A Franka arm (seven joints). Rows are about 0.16 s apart.
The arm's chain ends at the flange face. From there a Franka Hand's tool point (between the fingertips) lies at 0.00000 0.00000 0.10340 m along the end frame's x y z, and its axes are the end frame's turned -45 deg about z.
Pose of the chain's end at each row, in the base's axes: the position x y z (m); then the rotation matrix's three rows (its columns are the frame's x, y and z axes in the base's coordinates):
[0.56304 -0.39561 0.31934], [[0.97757 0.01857 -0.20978], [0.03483 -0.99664 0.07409], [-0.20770 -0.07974 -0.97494]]
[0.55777 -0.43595 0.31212], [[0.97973 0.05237 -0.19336], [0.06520 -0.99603 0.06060], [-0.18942 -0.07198 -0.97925]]
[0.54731 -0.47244 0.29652], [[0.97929 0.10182 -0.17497], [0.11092 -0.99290 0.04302], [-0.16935 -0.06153 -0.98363]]
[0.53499 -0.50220 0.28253], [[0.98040 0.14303 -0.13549], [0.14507 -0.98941 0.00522], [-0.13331 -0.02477 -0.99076]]
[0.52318 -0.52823 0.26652], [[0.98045 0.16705 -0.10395], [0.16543 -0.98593 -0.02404], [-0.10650 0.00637 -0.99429]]
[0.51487 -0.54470 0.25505], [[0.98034 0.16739 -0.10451], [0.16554 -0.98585 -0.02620], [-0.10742 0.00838 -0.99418]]
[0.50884 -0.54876 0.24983], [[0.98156 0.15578 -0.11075], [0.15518 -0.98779 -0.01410], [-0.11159 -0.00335 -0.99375]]
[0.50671 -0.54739 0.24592], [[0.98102 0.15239 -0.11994], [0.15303 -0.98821 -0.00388], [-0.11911 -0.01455 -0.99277]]
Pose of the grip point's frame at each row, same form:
[0.54135 -0.38795 0.21853], [[0.67812 0.70438 -0.20978], [0.72936 -0.68010 0.07409], [-0.09048 -0.20325 -0.97494]]
[0.53778 -0.42968 0.21087], [[0.65574 0.72980 -0.19336], [0.75040 -0.65820 0.06060], [-0.08304 -0.18484 -0.97925]]
[0.52922 -0.46799 0.19481], [[0.62046 0.76446 -0.17497], [0.78052 -0.62365 0.04302], [-0.07624 -0.16326 -0.98363]]
[0.52098 -0.50166 0.18009], [[0.59211 0.79438 -0.13549], [0.80220 -0.59704 0.00522], [-0.07675 -0.11178 -0.99076]]
[0.51243 -0.53072 0.16371], [[0.57516 0.81141 -0.10395], [0.81413 -0.58018 -0.02404], [-0.07981 -0.07080 -0.99429]]
[0.50406 -0.54741 0.15225], [[0.57484 0.81157 -0.10451], [0.81416 -0.58005 -0.02620], [-0.08188 -0.07003 -0.99418]]
[0.49739 -0.55022 0.14708], [[0.58391 0.80422 -0.11075], [0.80820 -0.58874 -0.01410], [-0.07654 -0.08127 -0.99375]]
[0.49431 -0.54779 0.14327], [[0.58593 0.80144 -0.11994], [0.80698 -0.59056 -0.00388], [-0.07394 -0.09451 -0.99277]]

